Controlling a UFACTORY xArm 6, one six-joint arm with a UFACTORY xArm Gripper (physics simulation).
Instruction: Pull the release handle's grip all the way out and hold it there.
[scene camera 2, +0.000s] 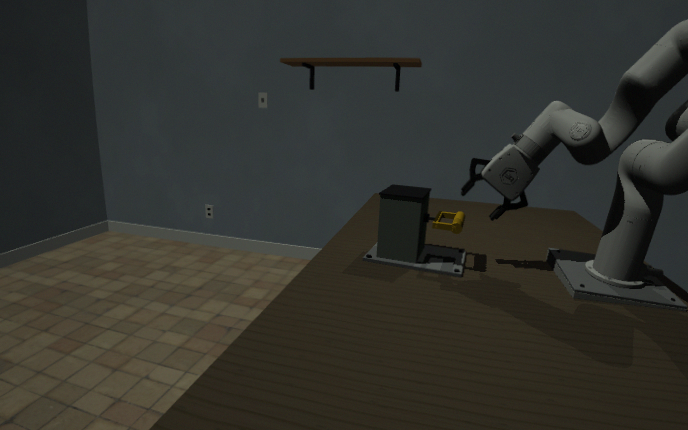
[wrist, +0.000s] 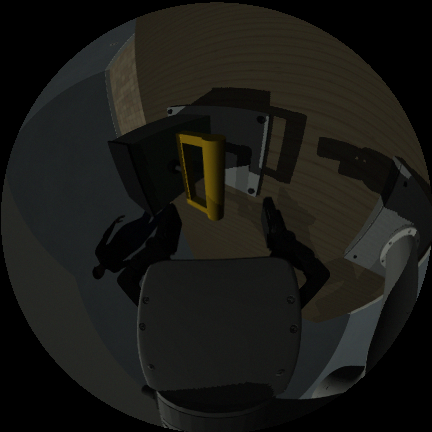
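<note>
The yellow grip (scene camera 2: 458, 222) (wrist: 215, 177) of the release handle is a thick bar on a yellow rectangular frame. A short dark rod joins the frame to the side of a grey box (scene camera 2: 401, 228) with a black top, which stands upright on a metal base plate (scene camera 2: 441, 267) (wrist: 235, 120). The grip stands a short way out from the box, above the plate. My gripper (scene camera 2: 476, 205) (wrist: 219, 209) is open and empty. In the scene view it hangs above and to the right of the grip, apart from it, with its fingers pointing down and left toward it.
The box stands near the far left edge of the wooden table (scene camera 2: 385, 344). My arm's base plate (scene camera 2: 583, 283) is bolted to the table at the right. A wooden shelf (scene camera 2: 350, 61) hangs on the back wall, well above the box. Tiled floor (scene camera 2: 126, 324) lies left of the table.
</note>
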